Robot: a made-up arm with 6 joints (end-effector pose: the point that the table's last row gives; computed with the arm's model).
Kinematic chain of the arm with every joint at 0, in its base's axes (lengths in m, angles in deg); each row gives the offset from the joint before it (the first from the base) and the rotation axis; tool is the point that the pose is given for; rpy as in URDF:
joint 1: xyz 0 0 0.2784 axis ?
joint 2: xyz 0 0 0 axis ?
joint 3: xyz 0.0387 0 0.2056 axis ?
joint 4: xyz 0.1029 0 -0.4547 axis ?
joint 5: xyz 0 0 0 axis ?
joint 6: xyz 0.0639 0 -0.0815 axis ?
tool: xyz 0 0 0 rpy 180 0 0
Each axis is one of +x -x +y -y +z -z.
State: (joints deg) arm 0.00 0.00 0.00 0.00 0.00 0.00
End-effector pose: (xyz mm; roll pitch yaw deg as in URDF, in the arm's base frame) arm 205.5 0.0 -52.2 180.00 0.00 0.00
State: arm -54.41 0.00 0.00 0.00 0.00 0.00
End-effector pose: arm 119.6 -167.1 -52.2 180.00 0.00 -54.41
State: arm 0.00 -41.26 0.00 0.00 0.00 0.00
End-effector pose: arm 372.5 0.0 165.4 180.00 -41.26 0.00
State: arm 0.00 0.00 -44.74 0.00 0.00 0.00
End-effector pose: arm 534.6 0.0 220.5 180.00 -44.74 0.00
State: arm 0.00 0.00 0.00 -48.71 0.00 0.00
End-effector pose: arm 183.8 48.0 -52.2 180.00 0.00 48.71
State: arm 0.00 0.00 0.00 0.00 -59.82 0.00
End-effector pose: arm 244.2 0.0 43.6 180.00 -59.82 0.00
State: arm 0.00 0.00 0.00 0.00 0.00 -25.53
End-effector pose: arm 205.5 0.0 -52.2 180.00 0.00 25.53
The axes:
joint 1: +z
joint 2: +y
joint 3: +y
joint 4: -z
joint 5: +y
joint 6: -z

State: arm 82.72 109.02 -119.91 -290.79 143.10 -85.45
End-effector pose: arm -51.1 338.0 -232.6 -41.33 -7.18 107.33
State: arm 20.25 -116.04 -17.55 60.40 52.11 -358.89
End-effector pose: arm 121.9 68.2 671.3 -77.65 -48.72 -35.22
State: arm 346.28 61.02 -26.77 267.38 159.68 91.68
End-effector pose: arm 39.0 -100.2 -47.0 23.14 33.56 -8.68
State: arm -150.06 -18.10 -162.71 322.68 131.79 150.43
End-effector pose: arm 15.6 81.3 933.5 -151.04 41.24 33.07
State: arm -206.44 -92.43 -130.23 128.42 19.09 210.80
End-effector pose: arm 586.4 -262.1 659.2 -13.05 55.11 -60.19
